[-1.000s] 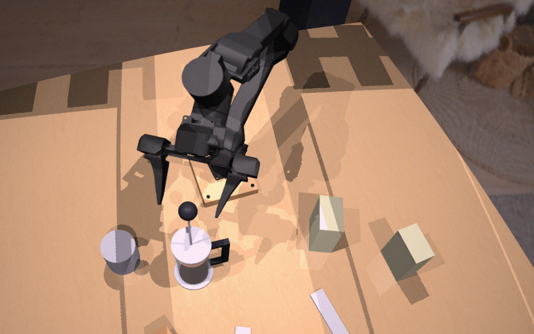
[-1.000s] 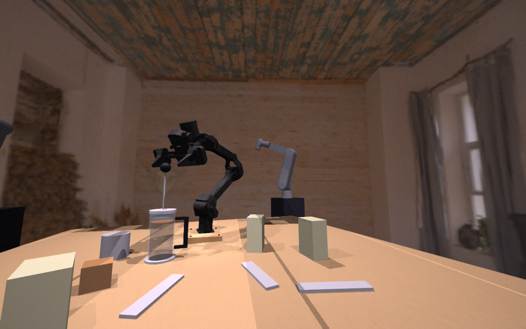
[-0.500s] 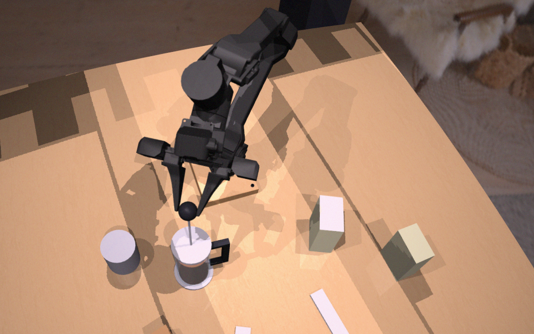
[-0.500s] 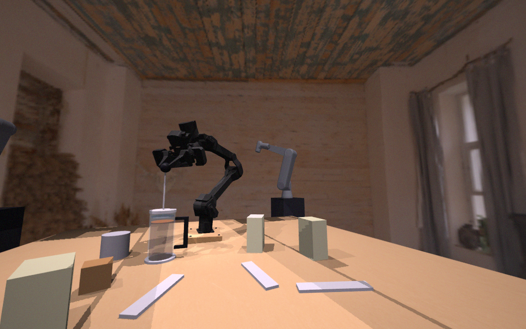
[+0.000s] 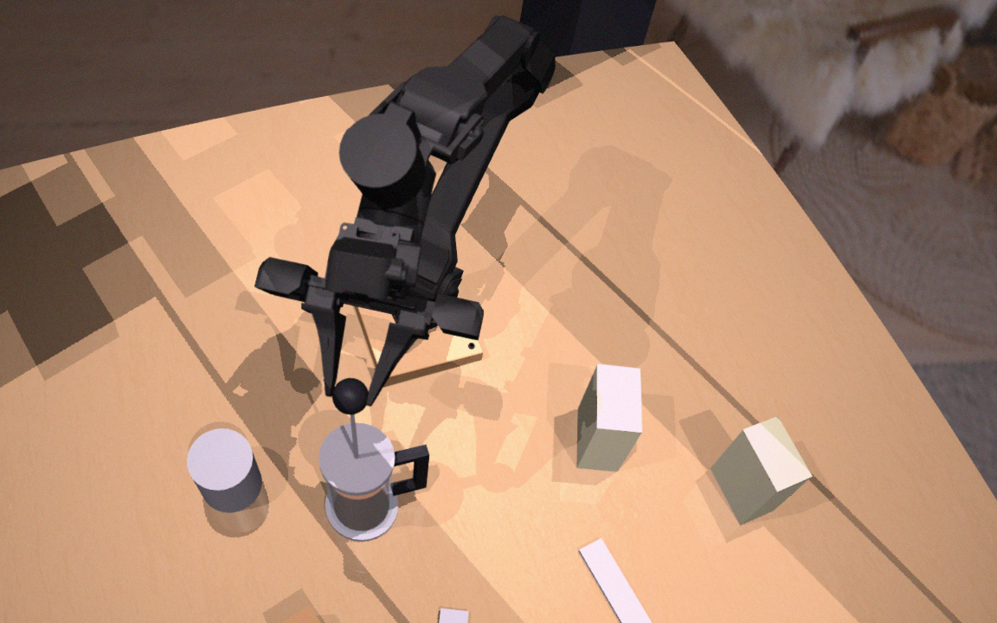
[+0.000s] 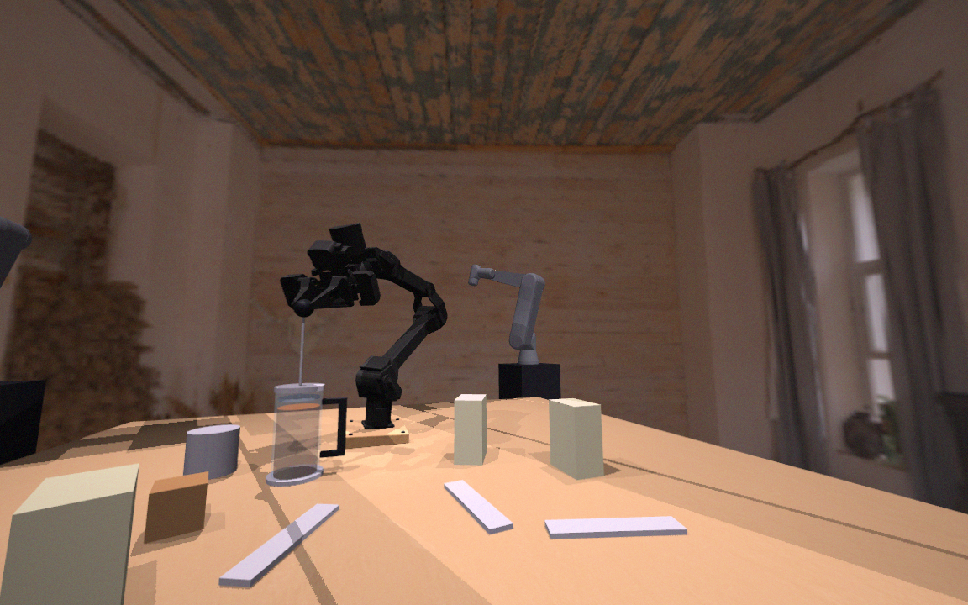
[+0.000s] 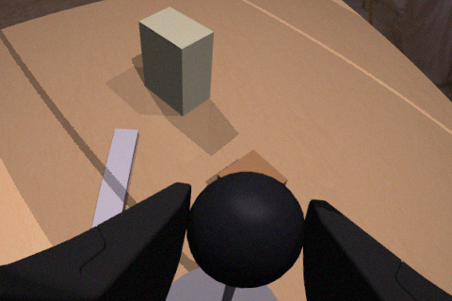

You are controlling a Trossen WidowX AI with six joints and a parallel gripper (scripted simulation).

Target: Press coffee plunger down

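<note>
Right now the glass coffee press is 140 mm below my gripper tip and 20 mm to the left of it.
</note>
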